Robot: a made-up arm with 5 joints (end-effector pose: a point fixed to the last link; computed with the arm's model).
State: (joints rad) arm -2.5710 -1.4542 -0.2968 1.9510 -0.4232
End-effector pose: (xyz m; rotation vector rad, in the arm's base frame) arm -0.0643 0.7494 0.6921 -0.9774 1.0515 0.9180
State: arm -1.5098 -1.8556 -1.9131 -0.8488 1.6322
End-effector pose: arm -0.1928 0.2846 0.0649 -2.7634 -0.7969 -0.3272
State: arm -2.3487 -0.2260 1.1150 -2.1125 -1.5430
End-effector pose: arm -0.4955 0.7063 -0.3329 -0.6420 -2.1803 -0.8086
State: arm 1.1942 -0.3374 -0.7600 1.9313 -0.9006
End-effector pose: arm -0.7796 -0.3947 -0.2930 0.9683 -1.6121 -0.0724
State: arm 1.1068 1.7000 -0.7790 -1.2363 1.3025
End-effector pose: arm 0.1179 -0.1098 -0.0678 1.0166 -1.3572 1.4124
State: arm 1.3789 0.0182 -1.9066 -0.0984 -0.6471
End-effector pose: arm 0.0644 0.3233 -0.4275 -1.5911 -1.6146 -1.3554
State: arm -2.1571 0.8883 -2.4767 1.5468 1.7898
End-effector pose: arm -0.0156 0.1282 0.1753 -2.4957 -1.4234 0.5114
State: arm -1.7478 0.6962 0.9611 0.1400 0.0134
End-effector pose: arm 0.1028 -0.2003 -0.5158 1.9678 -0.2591 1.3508
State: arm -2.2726 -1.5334 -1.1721 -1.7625 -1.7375
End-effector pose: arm -0.1912 0.0458 0.9050 0.1534 0.0516 -1.3509
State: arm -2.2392 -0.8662 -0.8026 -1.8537 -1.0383
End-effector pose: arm -0.3768 0.0334 0.8192 0.3869 0.0737 -0.6484
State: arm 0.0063 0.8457 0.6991 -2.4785 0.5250
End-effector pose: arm -0.4623 -0.1147 0.0353 -2.1383 -0.1400 0.6264
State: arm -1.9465 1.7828 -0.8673 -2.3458 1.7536
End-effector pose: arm 0.0629 0.0879 0.0816 -2.0928 0.6845 0.3414
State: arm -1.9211 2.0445 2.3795 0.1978 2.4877
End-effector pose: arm -0.2231 0.3434 -0.0498 1.0662 1.8882 -2.1637
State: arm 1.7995 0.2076 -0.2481 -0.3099 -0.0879
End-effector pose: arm -0.4563 0.3517 -0.0958 -2.1295 -0.0702 -0.2984
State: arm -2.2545 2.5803 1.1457 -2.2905 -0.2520
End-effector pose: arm 0.2983 0.1346 -0.4266 1.6505 -1.8891 1.2877
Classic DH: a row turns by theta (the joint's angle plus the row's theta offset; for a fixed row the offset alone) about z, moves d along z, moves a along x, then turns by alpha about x. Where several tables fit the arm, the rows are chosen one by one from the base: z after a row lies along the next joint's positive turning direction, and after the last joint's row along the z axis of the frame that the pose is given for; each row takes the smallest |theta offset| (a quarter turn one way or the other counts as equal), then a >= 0, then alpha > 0; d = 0 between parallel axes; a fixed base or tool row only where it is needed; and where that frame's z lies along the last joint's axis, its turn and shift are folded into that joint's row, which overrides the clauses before.
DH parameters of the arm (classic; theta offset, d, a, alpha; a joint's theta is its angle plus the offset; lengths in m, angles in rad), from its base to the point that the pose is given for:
base (fixed): -1.5708 0.0612 0 1.5708
joint 1: -1.5708 0.0615 0.2024 1.5708
joint 2: 1.5708 -0.0894 0.0529 -1.5708
joint 3: 1.5708 0.0873 0.0487 -1.5708
joint 4: -1.5708 -0.4449 0.0737 1.5708
joint 5: -1.5708 -0.0313 0.0046 -1.5708
tool (fixed): 3.1416 0.3373 0 0

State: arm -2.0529 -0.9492 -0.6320 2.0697 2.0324
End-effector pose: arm -0.2250 0.2295 0.2015 1.7468 -2.0006 1.2847
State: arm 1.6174 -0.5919 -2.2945 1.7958 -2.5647
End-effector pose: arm 0.2823 0.1413 -0.2157 -0.6935 1.3187 0.4887
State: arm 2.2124 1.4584 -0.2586 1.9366 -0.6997
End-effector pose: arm -0.2086 0.6080 -0.0781 -0.8511 -1.4881 -1.0369
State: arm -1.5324 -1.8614 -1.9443 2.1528 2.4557
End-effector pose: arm -0.2585 0.1136 0.1348 0.9593 -2.3375 0.0695
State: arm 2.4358 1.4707 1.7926 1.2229 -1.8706
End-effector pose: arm 0.0004 0.4092 0.8601 -0.7517 -0.6031 -1.0037
